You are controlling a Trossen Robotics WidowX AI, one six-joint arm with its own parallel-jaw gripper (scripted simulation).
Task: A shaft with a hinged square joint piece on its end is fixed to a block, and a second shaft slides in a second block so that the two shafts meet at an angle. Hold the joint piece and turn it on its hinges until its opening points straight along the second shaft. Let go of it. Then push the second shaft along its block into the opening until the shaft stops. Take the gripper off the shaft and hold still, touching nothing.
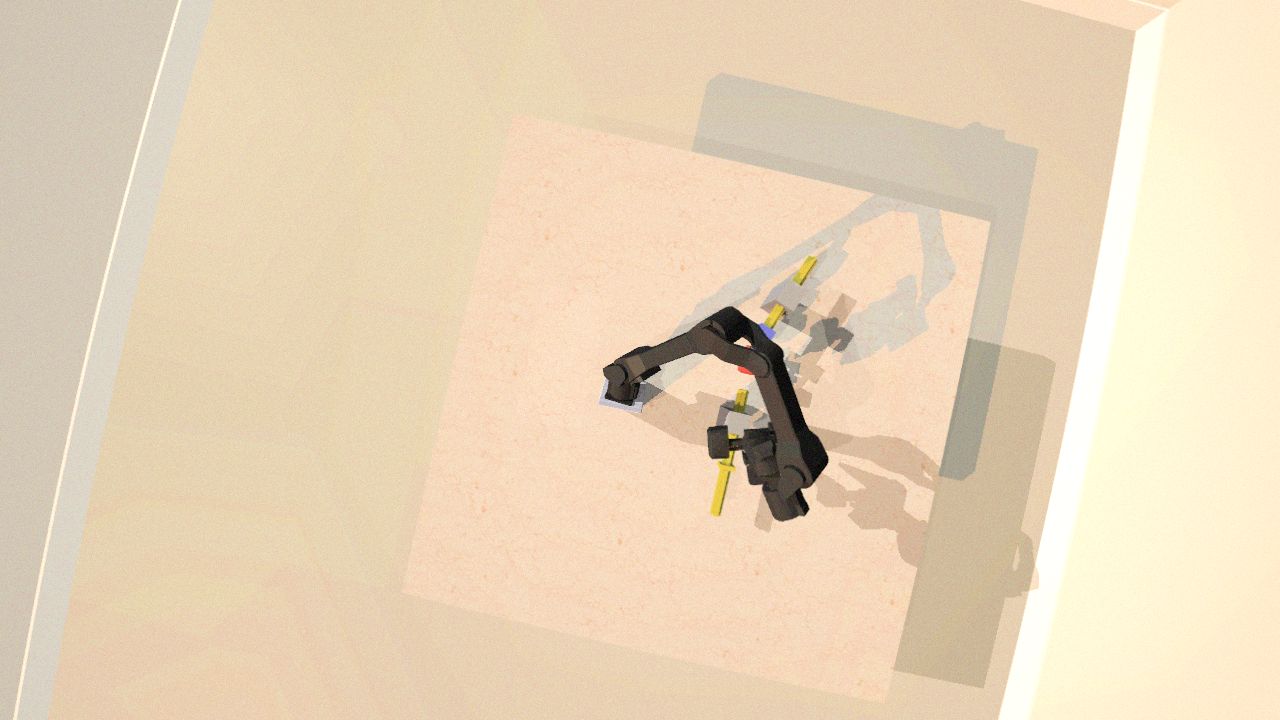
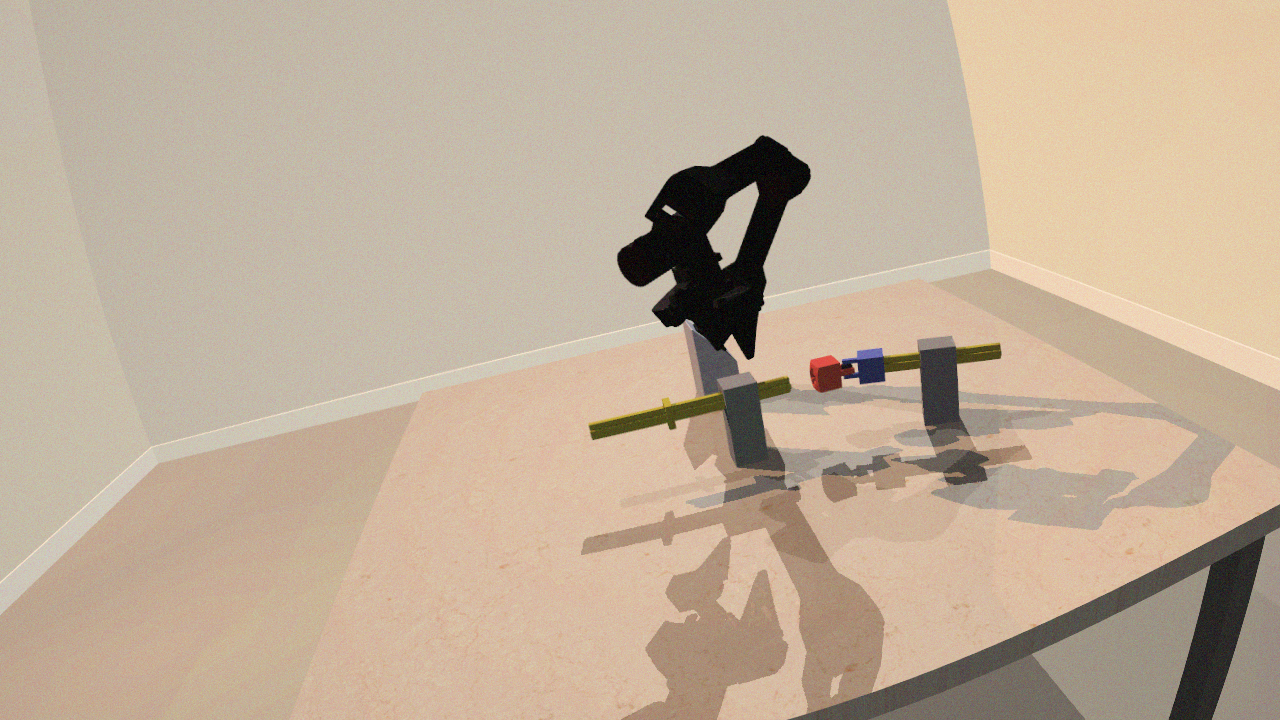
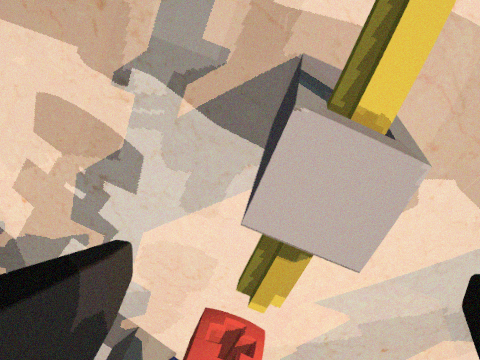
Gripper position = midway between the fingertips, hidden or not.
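Note:
Gripper open and empty: my gripper (image 2: pixel 735 353), (image 1: pixel 747 425) and (image 3: pixel 303 278) holds nothing. Also present is a red square joint piece (image 2: pixel 825 372).

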